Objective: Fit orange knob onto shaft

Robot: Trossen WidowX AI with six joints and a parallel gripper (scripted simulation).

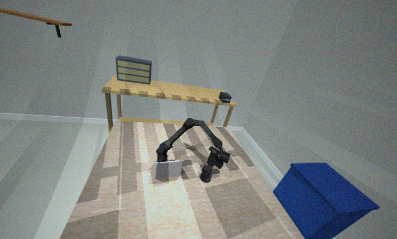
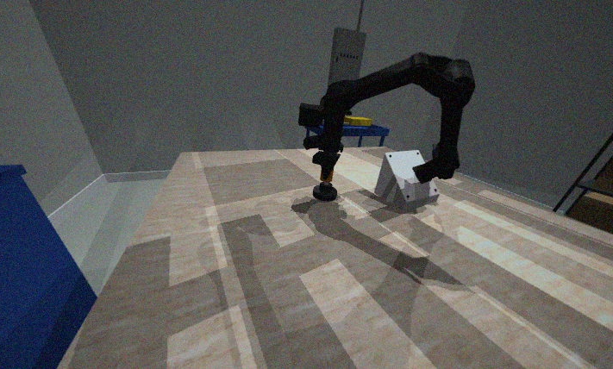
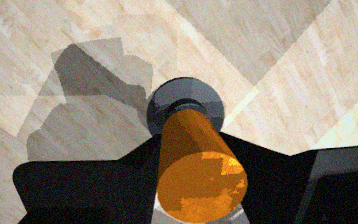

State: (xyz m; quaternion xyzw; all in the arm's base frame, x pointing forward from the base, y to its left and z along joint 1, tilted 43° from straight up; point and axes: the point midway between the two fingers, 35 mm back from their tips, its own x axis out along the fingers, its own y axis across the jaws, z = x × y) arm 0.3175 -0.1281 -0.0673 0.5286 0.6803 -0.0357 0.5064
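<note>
Right now the orange knob is 3 cm above my gripper tip. Round my gripper tip: pedestal (4 cm below).
</note>
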